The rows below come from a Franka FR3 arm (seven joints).
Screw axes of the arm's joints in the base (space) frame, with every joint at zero. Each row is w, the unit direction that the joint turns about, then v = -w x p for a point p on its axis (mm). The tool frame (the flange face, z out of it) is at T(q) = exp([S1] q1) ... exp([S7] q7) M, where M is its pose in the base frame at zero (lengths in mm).
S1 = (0, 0, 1, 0, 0, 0)
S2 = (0, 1, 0, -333, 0, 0)
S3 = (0, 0, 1, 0, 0, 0)
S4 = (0, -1, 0, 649, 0, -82.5)
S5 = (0, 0, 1, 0, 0, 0)
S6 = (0, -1, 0, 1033, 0, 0)
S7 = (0, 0, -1, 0, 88, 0)
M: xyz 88 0 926 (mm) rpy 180 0 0 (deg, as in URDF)
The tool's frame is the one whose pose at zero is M.
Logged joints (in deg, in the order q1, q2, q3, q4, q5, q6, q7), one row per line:
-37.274 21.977 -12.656 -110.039 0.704 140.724 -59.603
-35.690 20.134 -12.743 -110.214 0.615 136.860 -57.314
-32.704 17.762 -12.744 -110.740 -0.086 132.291 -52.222
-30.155 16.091 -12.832 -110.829 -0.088 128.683 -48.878
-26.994 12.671 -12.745 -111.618 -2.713 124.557 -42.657
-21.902 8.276 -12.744 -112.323 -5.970 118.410 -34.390
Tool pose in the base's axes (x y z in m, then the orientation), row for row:
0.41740 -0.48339 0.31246 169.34 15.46 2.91
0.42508 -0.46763 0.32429 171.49 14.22 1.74
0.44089 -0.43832 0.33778 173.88 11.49 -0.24
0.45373 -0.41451 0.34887 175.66 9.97 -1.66
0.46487 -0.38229 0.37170 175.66 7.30 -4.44
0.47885 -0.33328 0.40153 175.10 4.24 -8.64
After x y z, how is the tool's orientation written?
As a rotation vector, in degrees.
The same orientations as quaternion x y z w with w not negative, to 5 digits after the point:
0.99198 0.09056 0.01705 0.08655
0.99415 0.08244 0.01009 0.06900
0.99657 0.06585 -0.00138 0.05008
0.99773 0.05663 -0.00943 0.03533
0.99817 0.04148 -0.02523 0.03605
0.99768 0.02416 -0.04923 0.04044

